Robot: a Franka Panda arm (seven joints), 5 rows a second.
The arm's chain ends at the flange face. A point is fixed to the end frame.
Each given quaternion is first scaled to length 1.
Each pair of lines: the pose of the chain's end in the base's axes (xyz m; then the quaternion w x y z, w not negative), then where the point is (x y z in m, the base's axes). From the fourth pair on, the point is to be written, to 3 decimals.
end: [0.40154, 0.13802, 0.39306, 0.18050, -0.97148, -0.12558, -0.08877]
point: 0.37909 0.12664 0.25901
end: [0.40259, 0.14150, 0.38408, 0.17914, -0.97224, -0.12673, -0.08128]
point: 0.37832 0.12935 0.25042
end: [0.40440, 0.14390, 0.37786, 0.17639, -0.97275, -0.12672, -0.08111]
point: 0.38016 0.13102 0.24426
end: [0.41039, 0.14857, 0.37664, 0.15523, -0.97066, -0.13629, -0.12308]
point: 0.398 0.131 0.242
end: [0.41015, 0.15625, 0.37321, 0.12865, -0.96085, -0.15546, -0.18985]
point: 0.418 0.134 0.239
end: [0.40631, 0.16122, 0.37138, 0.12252, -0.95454, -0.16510, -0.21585]
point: 0.422 0.139 0.238
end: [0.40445, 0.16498, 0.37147, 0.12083, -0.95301, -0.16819, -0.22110]
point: 0.422 0.142 0.238
